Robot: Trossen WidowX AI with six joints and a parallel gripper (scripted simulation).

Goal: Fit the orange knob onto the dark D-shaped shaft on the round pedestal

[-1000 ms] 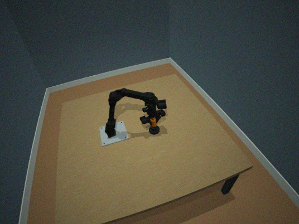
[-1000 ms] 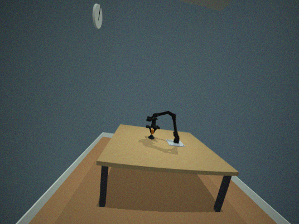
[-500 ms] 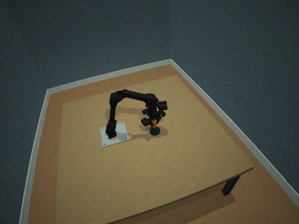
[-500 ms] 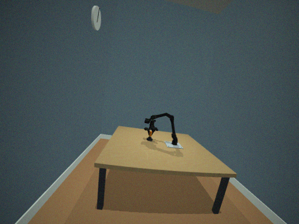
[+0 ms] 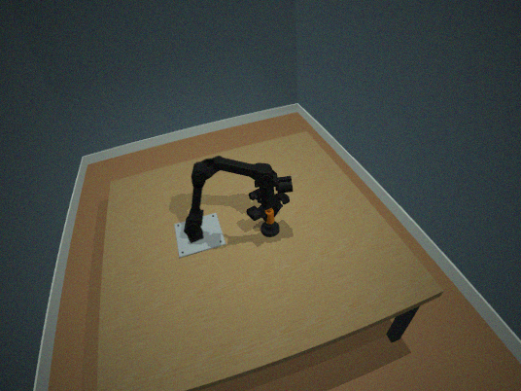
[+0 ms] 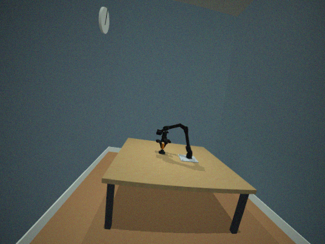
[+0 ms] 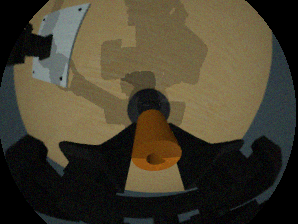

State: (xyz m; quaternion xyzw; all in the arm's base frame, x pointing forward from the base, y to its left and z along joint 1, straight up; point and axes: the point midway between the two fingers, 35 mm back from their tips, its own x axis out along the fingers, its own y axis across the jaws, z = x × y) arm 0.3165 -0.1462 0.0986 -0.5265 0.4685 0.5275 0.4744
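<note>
Right now my gripper tip is 2 cm below the orange knob. From my gripper tip the other things lie so: dark round pedestal (4 cm below).
</note>
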